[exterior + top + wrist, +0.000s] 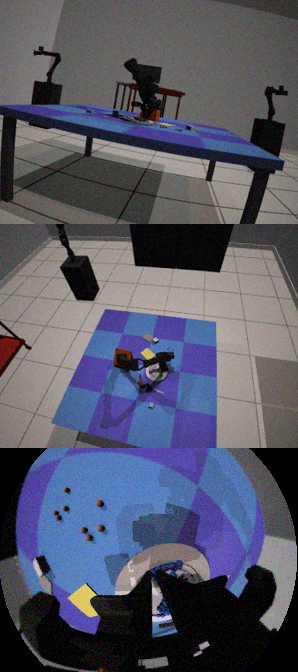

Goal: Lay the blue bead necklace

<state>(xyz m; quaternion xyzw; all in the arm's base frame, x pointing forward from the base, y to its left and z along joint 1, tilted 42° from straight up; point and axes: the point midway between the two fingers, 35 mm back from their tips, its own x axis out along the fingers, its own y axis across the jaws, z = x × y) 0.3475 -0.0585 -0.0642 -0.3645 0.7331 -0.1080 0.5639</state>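
Now: the round white bead board 5 cm to the right of my gripper tip, 4 cm behind it and 1 cm below it. From my gripper tip the other things lie so: red-handled tool (17 cm to the right, 17 cm behind, 1 cm below); yellow card (15 cm behind, 12 cm to the left, 2 cm below); thin pale stick (23 cm to the right, 1 cm below, 1 cm behind).
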